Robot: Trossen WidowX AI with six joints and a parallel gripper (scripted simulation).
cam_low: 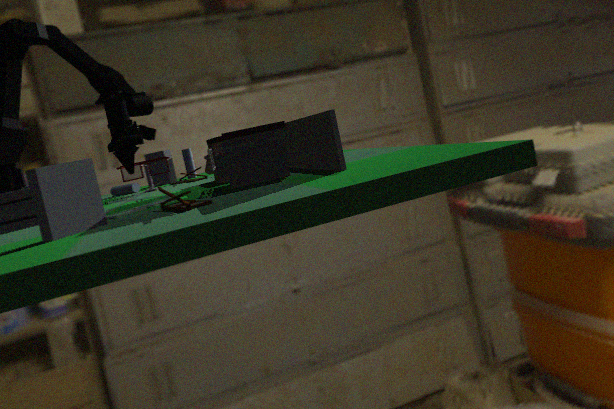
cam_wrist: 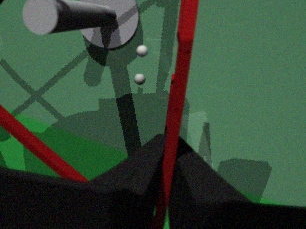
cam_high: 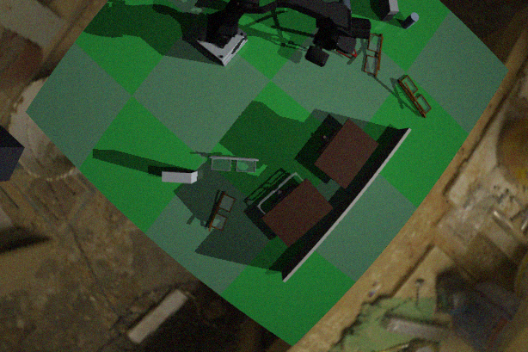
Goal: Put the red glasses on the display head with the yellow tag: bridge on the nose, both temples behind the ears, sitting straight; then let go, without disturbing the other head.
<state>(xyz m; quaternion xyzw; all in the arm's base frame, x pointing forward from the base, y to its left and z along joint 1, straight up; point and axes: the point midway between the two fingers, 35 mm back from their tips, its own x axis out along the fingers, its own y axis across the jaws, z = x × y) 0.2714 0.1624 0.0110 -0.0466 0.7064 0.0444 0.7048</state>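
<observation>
The round-headed pin is 5 cm to the left of my gripper tip, 5 cm ahead of it and 4 cm below it. Also, from my gripper tip: white-edged backboard: 38 cm to the right, 33 cm ahead, 1 cm below.
</observation>
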